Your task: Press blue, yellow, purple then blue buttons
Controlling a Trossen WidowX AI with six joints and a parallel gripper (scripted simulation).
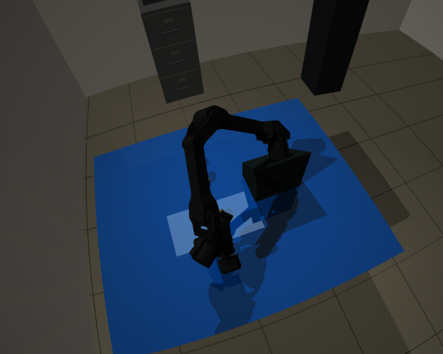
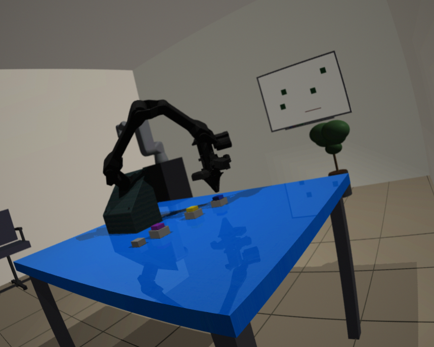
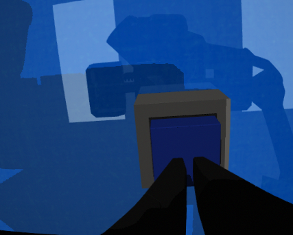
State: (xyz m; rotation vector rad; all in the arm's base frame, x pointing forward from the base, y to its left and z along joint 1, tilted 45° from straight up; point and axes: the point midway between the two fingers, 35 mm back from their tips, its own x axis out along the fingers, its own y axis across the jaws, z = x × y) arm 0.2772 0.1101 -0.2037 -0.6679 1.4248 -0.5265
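My gripper tip is now 2 cm above the blue button. The rest, counted from my gripper tip: purple button (1 cm ahead, 33 cm to the right, 3 cm below); small grey block (41 cm to the right, 4 cm below); yellow button (2 cm behind, 14 cm to the right, 3 cm below).
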